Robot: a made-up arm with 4 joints.
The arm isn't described. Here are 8 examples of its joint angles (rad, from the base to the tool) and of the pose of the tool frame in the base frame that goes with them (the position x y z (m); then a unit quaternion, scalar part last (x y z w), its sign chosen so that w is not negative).
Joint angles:
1: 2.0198 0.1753 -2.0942 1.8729
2: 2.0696 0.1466 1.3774 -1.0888
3: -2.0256 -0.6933 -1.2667 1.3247
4: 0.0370 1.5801 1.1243 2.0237
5: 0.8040 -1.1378 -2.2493 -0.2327
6: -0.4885 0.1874 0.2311 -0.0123
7: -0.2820 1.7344 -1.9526 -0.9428
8: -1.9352 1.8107 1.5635 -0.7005
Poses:
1: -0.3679 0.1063 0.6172 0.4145 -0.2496 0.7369 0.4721
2: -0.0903 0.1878 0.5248 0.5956 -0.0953 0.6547 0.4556
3: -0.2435 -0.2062 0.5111 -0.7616 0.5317 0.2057 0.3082
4: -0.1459 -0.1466 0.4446 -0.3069 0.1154 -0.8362 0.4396
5: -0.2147 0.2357 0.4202 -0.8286 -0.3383 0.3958 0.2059
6: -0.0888 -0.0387 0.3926 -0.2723 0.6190 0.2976 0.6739
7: -0.2677 0.1049 0.5798 -0.4276 -0.1428 -0.8300 0.3285
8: -0.1369 0.0342 0.7052 0.3474 -0.3829 0.8558 0.0139
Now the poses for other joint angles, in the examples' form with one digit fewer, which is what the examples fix.
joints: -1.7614 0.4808 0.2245 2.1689
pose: -0.096 -0.195 0.567 -0.461 -0.205 -0.642 0.578
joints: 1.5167 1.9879 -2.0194 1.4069
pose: -0.232 -0.069 0.689 -0.054 -0.413 -0.900 0.129
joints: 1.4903 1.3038 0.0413 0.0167
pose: -0.202 0.186 0.541 0.168 0.457 0.820 0.301
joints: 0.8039 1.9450 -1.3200 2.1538
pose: -0.286 0.108 0.627 -0.116 0.932 0.196 0.282
